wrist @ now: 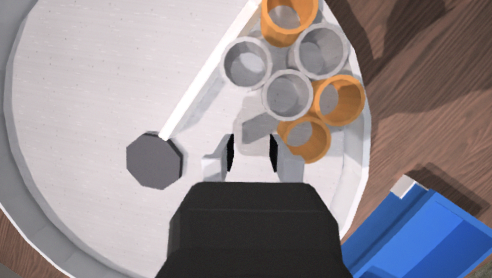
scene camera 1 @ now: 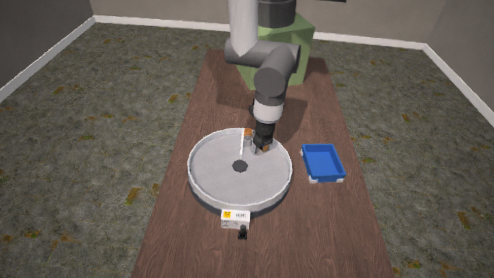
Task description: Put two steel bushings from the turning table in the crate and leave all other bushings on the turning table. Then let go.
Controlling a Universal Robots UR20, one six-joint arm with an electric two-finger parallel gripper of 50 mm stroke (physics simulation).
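Where they show: gripper, fingertip midpoint: (wrist: 251,145) (scene camera 1: 257,150); arm's base, origin of the base link: (scene camera 1: 273,19).
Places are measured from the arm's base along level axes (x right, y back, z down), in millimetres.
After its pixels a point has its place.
Three grey steel bushings (wrist: 246,63) (wrist: 320,51) (wrist: 287,95) stand upright in a cluster on the turning table (scene camera 1: 215,185) @[z 295, x 277, y -973 mm] (wrist: 90,100) @[z 295, x 275, y -854 mm]. Three orange bushings (wrist: 288,20) @[z 295, x 144, y -684 mm] (wrist: 339,100) @[z 292, x 63, y -713 mm] (wrist: 306,139) stand among and beside them, near the rim. My gripper (scene camera 1: 260,149) @[z 276, x 109, y -793 mm] (wrist: 251,145) @[z 276, x 109, y -793 mm] is open, with nothing between its fingers. It hangs over the turning table beside the cluster, its right finger close to the nearest orange bushing in the wrist view. The blue crate (scene camera 1: 323,162) @[z 343, x -199, y -793 mm] (wrist: 415,235) @[z 343, x -197, y -786 mm] stands to the right of the turning table. In the scene view the arm partly hides the bushings.
A white bar (scene camera 1: 242,145) @[z 266, x 173, y -777 mm] (wrist: 210,70) @[z 266, x 172, y -758 mm] runs from the dark hub (scene camera 1: 240,166) @[z 287, x 181, y -879 mm] (wrist: 154,160) @[z 287, x 182, y -868 mm] to the rim, along the cluster. The turning table has a raised rim. A white box with a yellow label (scene camera 1: 235,219) @[z 290, x 199, y -1122 mm] and a small black part (scene camera 1: 242,232) @[z 324, x 174, y -1153 mm] are at its front.
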